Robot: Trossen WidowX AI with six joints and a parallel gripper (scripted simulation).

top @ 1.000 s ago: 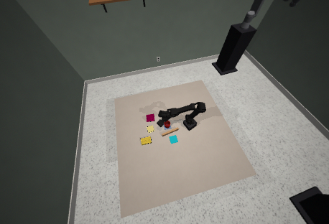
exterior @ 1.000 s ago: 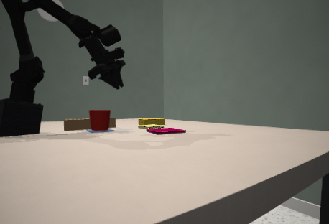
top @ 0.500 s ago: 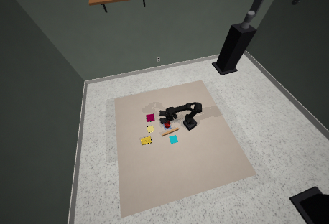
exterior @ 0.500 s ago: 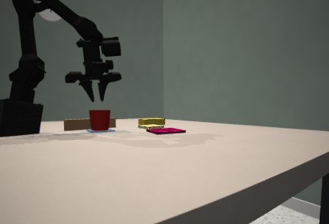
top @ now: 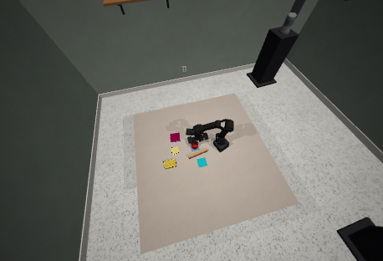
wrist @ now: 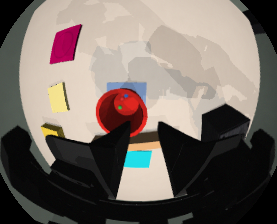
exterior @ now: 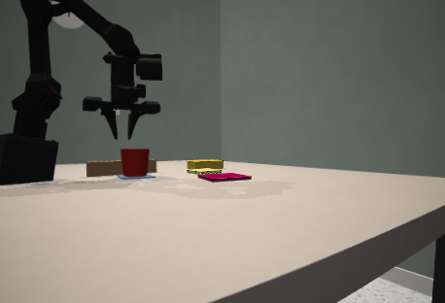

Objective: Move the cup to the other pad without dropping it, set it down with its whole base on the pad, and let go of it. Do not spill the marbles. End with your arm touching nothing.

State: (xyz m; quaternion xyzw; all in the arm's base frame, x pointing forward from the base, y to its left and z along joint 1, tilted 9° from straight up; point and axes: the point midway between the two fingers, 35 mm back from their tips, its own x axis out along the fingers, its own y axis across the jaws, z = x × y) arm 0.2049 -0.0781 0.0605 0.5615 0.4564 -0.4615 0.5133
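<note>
Right now the red cup is 30 mm ahead of my hand and 110 mm below it. Also, from my hand: wooden bar: 20 mm ahead, 90 mm to the left, 120 mm below; green marble: 40 mm ahead, 10 mm to the left, 120 mm below.
</note>
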